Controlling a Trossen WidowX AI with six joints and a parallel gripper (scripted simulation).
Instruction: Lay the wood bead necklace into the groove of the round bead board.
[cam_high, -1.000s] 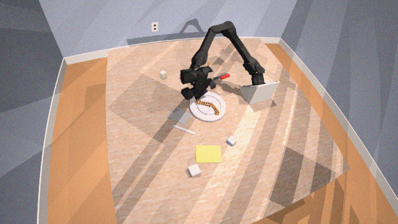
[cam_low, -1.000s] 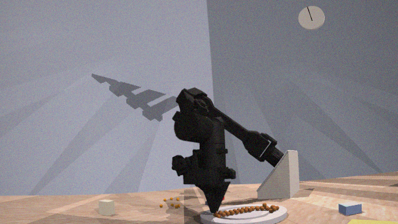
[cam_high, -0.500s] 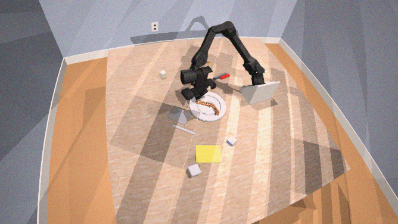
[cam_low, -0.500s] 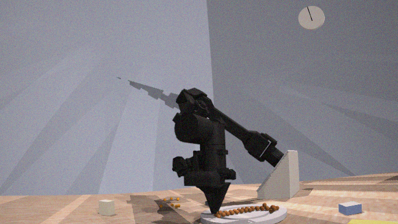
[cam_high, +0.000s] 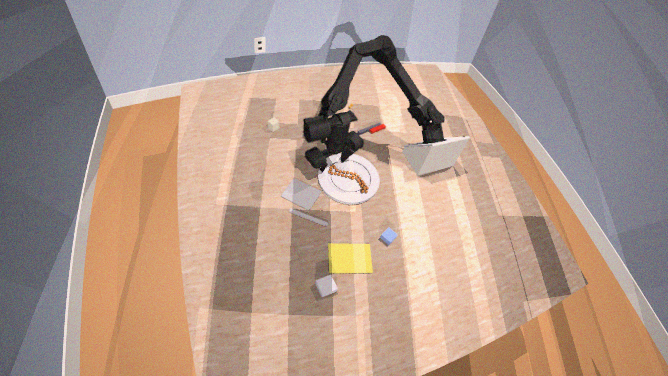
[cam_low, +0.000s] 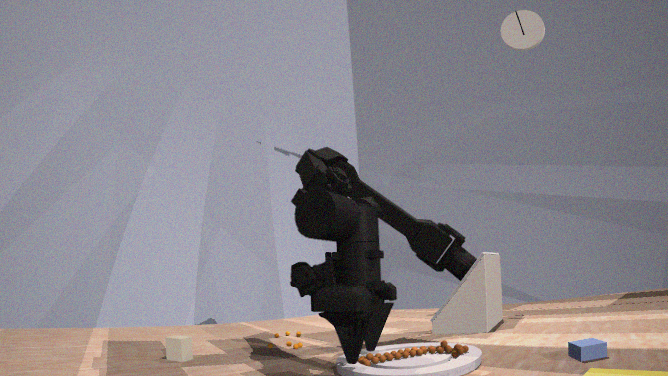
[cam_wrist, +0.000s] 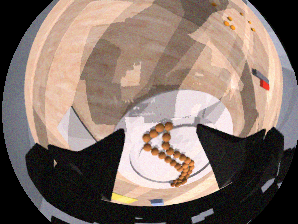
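My gripper tip is now 120 mm short of the grey sheet, 70 mm to the right of it and 20 mm above it. Round my gripper tip: stick 160 mm to the left, 120 mm ahead, 20 mm below; then red-tipped tool 220 mm behind, 150 mm to the right, 10 mm below; then beige cube 240 mm to the right, 140 mm ahead.
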